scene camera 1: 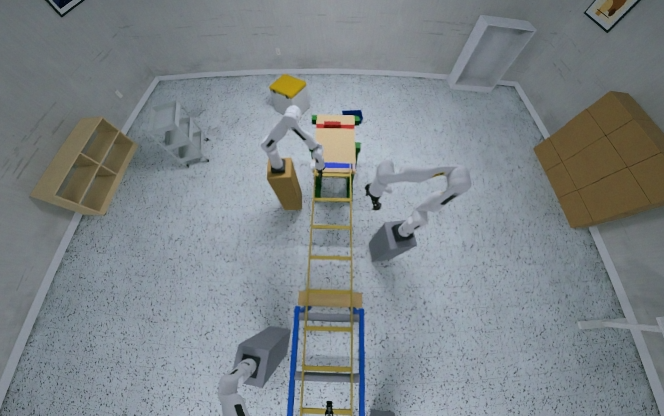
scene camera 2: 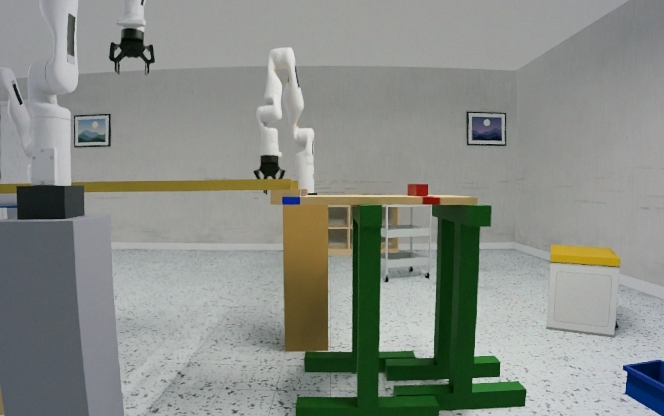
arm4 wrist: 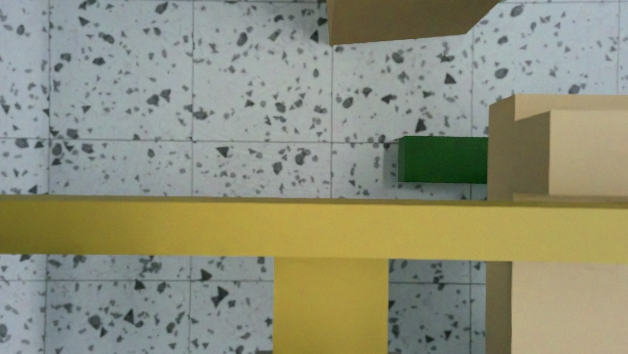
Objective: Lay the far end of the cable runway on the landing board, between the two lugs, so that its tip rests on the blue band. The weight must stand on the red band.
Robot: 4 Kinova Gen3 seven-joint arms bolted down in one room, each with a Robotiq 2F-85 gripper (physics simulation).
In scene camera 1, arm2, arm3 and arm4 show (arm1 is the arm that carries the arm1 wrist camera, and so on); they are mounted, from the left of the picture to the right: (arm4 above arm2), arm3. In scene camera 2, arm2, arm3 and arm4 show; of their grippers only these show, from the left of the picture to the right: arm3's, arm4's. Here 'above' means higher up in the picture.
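Note:
The yellow cable runway (arm4 wrist: pixel 300 227) (scene camera 1: pixel 332 227) (scene camera 2: pixel 200 185) reaches the landing board (arm4 wrist: pixel 570 315) (scene camera 1: pixel 335 145) (scene camera 2: pixel 370 199). Its tip is at the board's near edge, by the blue band (scene camera 1: pixel 337 165) (scene camera 2: pixel 291 200); contact is unclear. In the arm4 wrist view a rail passes beside a tan lug (arm4 wrist: pixel 590 150). The red weight (scene camera 1: pixel 332 123) (scene camera 2: pixel 418 189) stands on the red band (scene camera 1: pixel 347 127) (scene camera 2: pixel 431 200). Arm4's gripper (scene camera 2: pixel 270 185) is shut on the runway's end rung, fingertips partly hidden. Arm3's gripper (scene camera 1: pixel 375 200) (scene camera 2: pixel 132 69) is open, beside the runway. Arm2's gripper (scene camera 1: pixel 329 404) is at a rung, its fingers unclear. Arm1's gripper does not show.
Green trestles (scene camera 2: pixel 369 300) carry the board. A blue stand (scene camera 1: pixel 293 360) and a tan beam (scene camera 1: pixel 330 300) lie along the runway's lower part. Arm4's brown pedestal (scene camera 1: pixel 285 190) (scene camera 2: pixel 306 280) and arm3's grey pedestal (scene camera 1: pixel 385 245) flank it. A yellow-lidded box (scene camera 1: pixel 288 86) (scene camera 2: pixel 584 255) stands beyond.

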